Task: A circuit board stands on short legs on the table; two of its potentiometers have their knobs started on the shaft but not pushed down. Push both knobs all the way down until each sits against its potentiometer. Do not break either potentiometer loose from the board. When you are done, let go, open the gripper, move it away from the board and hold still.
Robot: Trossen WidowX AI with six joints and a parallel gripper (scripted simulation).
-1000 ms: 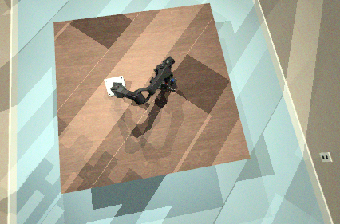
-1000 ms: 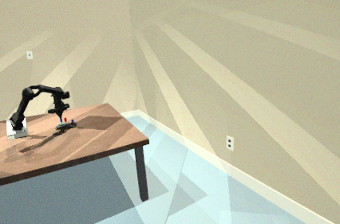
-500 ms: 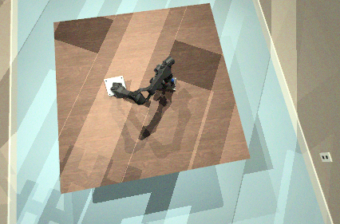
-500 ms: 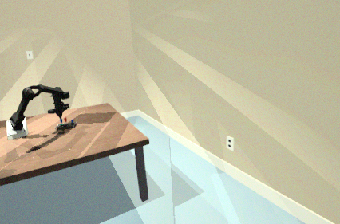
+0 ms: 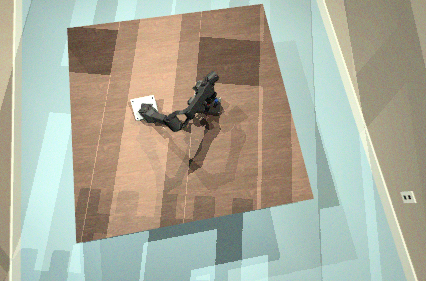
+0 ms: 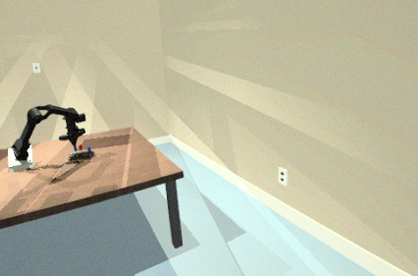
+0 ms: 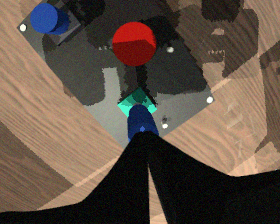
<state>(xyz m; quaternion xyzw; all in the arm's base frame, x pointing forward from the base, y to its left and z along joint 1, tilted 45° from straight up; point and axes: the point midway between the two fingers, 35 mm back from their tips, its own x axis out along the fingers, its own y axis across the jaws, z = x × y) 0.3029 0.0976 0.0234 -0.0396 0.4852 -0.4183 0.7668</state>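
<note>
Now: the red knob 40 mm ahead of my gripper tip, 30 mm to the right of it and 10 mm below it. The rest, counted from my gripper tip: blue knob 20 mm below.
</note>
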